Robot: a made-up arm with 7 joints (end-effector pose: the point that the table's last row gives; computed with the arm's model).
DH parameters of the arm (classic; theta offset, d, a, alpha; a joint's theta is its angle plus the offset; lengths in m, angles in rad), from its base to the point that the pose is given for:
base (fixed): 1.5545 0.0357 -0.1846 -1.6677
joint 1: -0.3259 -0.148 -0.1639 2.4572
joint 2: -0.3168 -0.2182 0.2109 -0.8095
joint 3: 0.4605 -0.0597 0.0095 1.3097
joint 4: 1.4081 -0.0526 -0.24 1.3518
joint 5: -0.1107 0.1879 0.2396 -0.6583
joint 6: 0 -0.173 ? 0.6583
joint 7: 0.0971 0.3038 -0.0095 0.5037
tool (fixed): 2.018 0.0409 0 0
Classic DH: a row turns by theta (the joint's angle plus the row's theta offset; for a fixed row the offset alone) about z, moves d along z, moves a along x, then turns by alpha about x.
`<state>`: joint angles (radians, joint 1 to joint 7).
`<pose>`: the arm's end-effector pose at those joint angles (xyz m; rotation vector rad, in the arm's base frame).
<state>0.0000 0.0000 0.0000 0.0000 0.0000 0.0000 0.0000</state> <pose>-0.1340 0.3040 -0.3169 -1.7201 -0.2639 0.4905</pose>
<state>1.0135 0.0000 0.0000 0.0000 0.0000 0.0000 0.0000</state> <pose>-0.1179 -0.2119 -0.5695 -2.6862 0.1199 0.6143</pose>
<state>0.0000 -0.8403 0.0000 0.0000 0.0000 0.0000 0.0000</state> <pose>0.1027 0.1020 -0.6317 -2.1952 0.5413 0.3108</pose>
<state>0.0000 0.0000 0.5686 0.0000 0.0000 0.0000 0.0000</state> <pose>-0.3089 0.1550 -0.3310 -1.6488 -0.8009 0.8516</pose>
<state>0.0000 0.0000 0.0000 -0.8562 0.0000 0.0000 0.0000</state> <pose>-0.0108 0.1086 -0.5781 -2.5462 0.0246 0.2658</pose>
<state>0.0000 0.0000 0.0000 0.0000 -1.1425 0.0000 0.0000</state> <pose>-0.1300 0.3040 -0.5533 -1.8332 -1.0614 -0.5540</pose>
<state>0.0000 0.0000 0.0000 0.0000 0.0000 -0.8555 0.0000</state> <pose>0.0135 0.2286 -0.4152 -2.3231 -0.4705 -0.2197</pose>
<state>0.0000 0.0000 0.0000 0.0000 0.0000 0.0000 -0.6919</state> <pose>-0.1208 0.3040 -0.3236 -1.8414 -0.7541 -0.1257</pose>
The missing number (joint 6, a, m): -0.0536
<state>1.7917 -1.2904 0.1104 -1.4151 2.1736 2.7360 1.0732</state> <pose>0.0377 -0.0609 0.6210 -0.9938 -1.0634 0.0804</pose>
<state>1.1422 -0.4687 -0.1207 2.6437 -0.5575 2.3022 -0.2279</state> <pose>-0.1721 -0.5006 0.0999 0.9105 -0.7945 1.2536</pose>
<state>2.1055 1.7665 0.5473 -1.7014 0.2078 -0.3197 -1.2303</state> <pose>-0.1369 -0.3814 -0.2137 0.8441 2.3649 -0.2529</pose>
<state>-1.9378 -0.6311 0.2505 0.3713 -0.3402 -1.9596 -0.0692</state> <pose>0.1191 0.1797 0.3782 -1.2806 0.4725 -1.0677</pose>
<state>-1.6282 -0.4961 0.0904 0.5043 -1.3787 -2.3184 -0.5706</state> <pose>-0.0984 0.1164 0.2512 1.7069 -1.5921 1.6885</pose>
